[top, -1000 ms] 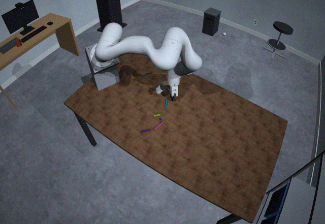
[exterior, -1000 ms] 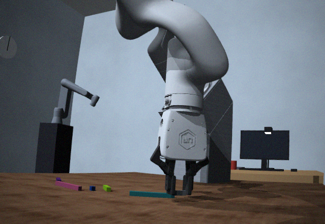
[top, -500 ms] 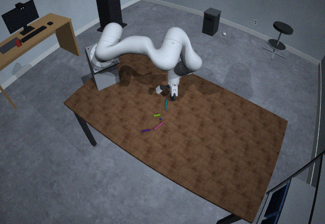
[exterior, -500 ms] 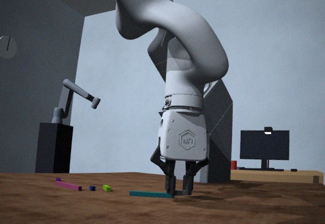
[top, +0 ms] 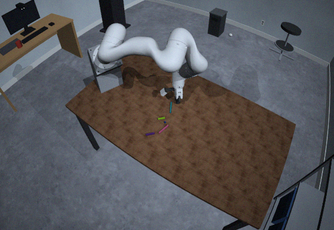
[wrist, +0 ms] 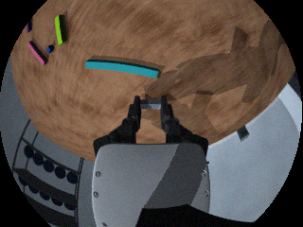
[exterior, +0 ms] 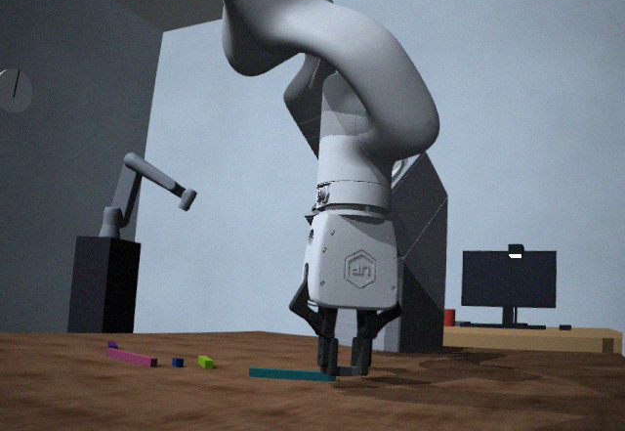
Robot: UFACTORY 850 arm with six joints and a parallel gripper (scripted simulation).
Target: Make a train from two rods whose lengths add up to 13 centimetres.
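My gripper is now 20 mm past the turquoise rod, 70 mm to the left of it and 30 mm above it. From my hand the other things lie so: grey rod 20 mm below; blue rod 20 mm ahead, 200 mm to the right, 30 mm below; lime rod 20 mm behind, 190 mm to the right, 30 mm below.
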